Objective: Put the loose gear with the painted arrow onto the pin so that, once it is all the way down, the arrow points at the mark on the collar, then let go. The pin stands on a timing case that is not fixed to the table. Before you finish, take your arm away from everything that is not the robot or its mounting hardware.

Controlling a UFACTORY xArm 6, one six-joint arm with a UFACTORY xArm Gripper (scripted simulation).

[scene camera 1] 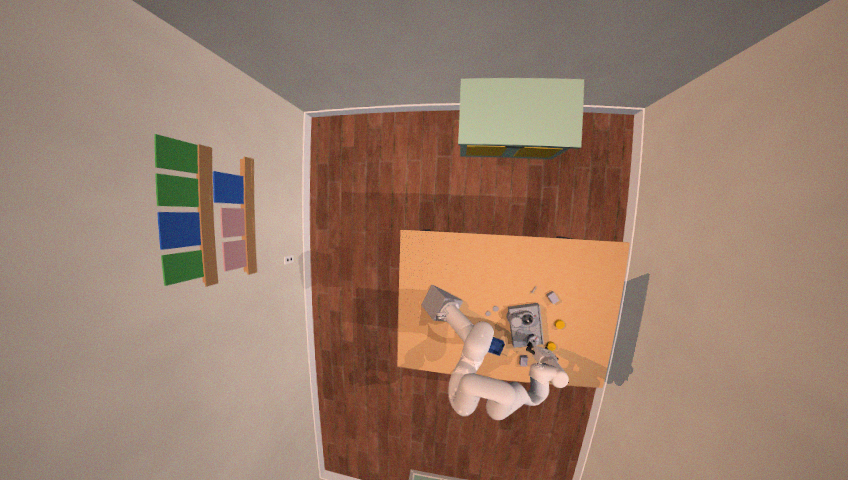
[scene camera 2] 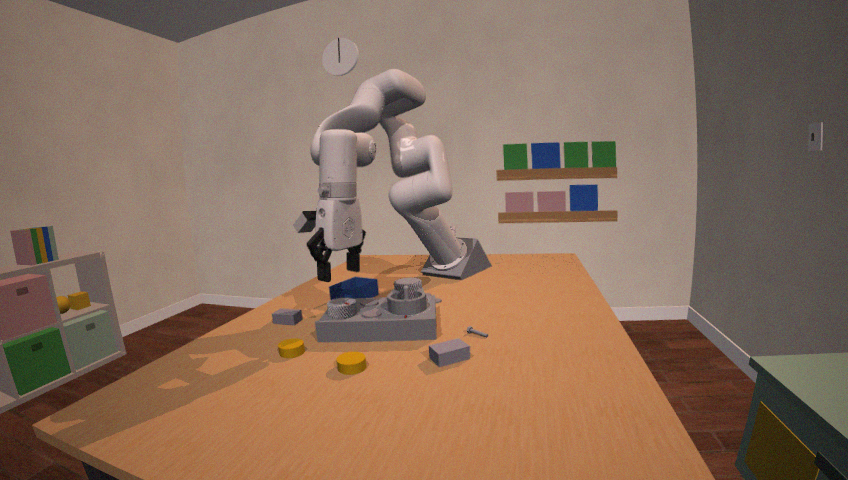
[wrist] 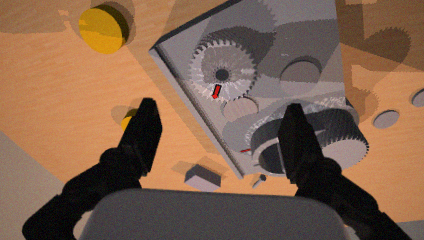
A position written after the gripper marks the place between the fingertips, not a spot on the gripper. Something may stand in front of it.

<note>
In view: the gripper (scene camera 2: 339, 275), a blue box (scene camera 2: 369, 290) and a grey timing case (scene camera 2: 403, 320).
The grey timing case also shows in scene camera 1 (scene camera 1: 526, 311) and in the wrist view (wrist: 277, 40). The gripper also shows in the wrist view (wrist: 220, 115). The wrist view does not show the blue box: it is out of frame.
</note>
